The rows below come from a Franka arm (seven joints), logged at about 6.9 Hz.
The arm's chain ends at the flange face. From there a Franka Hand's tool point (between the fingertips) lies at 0.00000 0.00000 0.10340 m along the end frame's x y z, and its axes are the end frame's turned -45 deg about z.
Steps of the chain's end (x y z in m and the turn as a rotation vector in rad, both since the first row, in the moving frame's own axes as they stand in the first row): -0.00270, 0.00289, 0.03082, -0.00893, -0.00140, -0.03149; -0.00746, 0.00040, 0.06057, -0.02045, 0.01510, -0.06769; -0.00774, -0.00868, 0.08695, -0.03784, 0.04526, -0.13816; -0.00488, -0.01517, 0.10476, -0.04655, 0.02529, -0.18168; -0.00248, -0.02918, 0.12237, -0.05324, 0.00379, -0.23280; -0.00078, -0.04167, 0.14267, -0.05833, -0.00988, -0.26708
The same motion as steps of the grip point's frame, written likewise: -0.00470, 0.00070, 0.03082, -0.00532, -0.00730, -0.03149; -0.00586, -0.00238, 0.06054, -0.02514, -0.00378, -0.06769; 0.00162, -0.00560, 0.08677, -0.05876, 0.00525, -0.13816; 0.00621, -0.00882, 0.10462, -0.05080, -0.01503, -0.18168; 0.01578, -0.01784, 0.12222, -0.04033, -0.03497, -0.23280; 0.02446, -0.02586, 0.14249, -0.03426, -0.04823, -0.26708
